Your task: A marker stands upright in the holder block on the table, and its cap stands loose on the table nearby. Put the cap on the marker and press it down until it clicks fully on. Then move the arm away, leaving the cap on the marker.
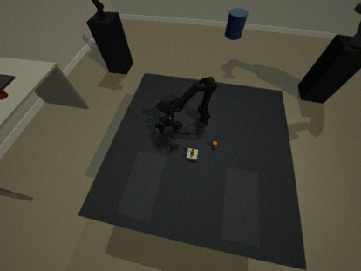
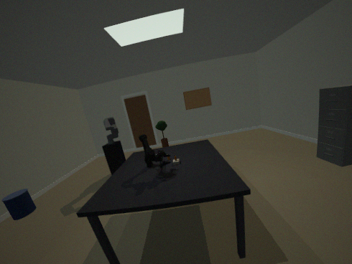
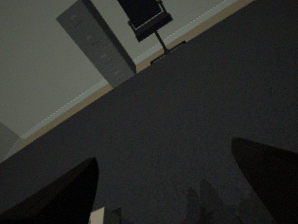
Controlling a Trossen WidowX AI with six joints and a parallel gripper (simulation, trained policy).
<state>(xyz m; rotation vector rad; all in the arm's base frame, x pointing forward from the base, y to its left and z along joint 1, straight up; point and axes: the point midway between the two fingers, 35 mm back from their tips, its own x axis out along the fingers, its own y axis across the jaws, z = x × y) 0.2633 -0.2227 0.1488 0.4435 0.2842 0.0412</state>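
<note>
The orange cap is 32 cm to the left of my gripper tip, 11 cm below it and 7 cm behind it. From my gripper tip the other things lie so: orange marker 18 cm to the left, 7 cm below, 3 cm ahead; then white holder block 18 cm to the left, 12 cm below, 3 cm ahead.
</note>
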